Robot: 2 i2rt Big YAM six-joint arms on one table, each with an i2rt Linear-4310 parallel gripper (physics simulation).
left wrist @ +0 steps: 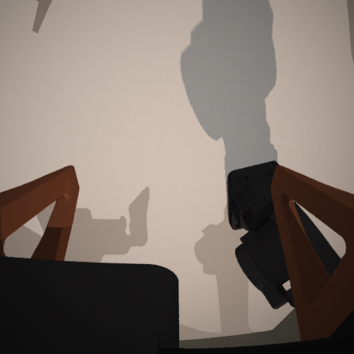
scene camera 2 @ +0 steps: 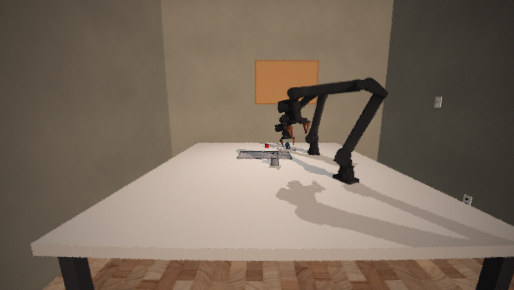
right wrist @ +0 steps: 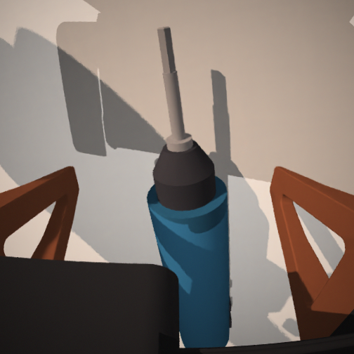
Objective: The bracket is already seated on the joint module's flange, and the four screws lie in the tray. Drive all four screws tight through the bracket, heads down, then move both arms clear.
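Places are measured from the left arm's base along level axes (x ahead, y left, z up), in millimetres.
Pixels of known places: left gripper, fingertip midpoint: (scene camera 2: 299, 135); right gripper, fingertip midpoint: (scene camera 2: 288, 146); left arm's base, link origin: (scene camera 2: 345, 179); right arm's base, link origin: (scene camera 2: 313, 153).
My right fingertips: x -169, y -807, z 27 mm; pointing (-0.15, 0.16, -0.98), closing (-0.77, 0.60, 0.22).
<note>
For each thing: its top centre in the pictures, then the offset to it from my right fingertips.
- blue driver, top centre: (scene camera 2: 287, 143) 24 mm back, 50 mm right, 18 mm up
- grey tray, top centre: (scene camera 2: 264, 153) 320 mm ahead, 122 mm left, 11 mm down
- joint module, top centre: (scene camera 2: 274, 155) 377 mm ahead, 390 mm left, 37 mm up
- small red object, top centre: (scene camera 2: 267, 144) 145 mm ahead, 158 mm right, 7 mm up
In the right wrist view a blue screwdriver (right wrist: 191, 260) with a dark collar and grey bit lies on the table, bit pointing away. My right gripper (right wrist: 177, 169) is open and low over it, one finger on each side, not gripping it. In the scene view the right gripper (scene camera 2: 287, 141) hangs just over the blue driver (scene camera 2: 287, 145) behind the grey tray (scene camera 2: 264, 154). The joint module (scene camera 2: 275, 161) stands in front of the tray. The screws are too small to make out. My left gripper (scene camera 2: 298, 129) is open and empty above the right one; in its wrist view (left wrist: 174, 175) it faces bare table.
A small red object (scene camera 2: 266, 145) lies on the table to the left of the driver, behind the tray. The two arm bases (scene camera 2: 345, 172) stand at the right. Part of the right arm (left wrist: 260, 232) shows beside the left gripper's finger.
</note>
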